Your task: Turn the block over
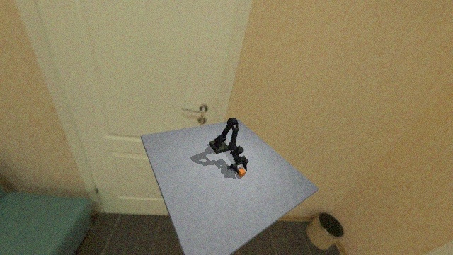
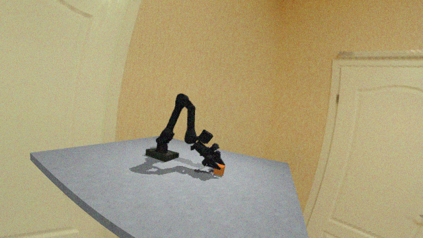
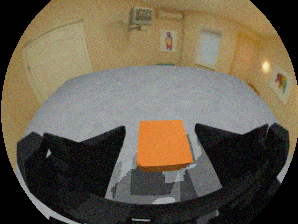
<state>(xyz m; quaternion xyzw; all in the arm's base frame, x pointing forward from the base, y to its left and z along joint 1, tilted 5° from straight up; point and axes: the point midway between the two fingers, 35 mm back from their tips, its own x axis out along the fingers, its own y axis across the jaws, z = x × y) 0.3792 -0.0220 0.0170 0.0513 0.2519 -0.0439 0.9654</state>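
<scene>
Right now the orange block is 3 cm below my gripper tip and 2 cm behind it.
</scene>
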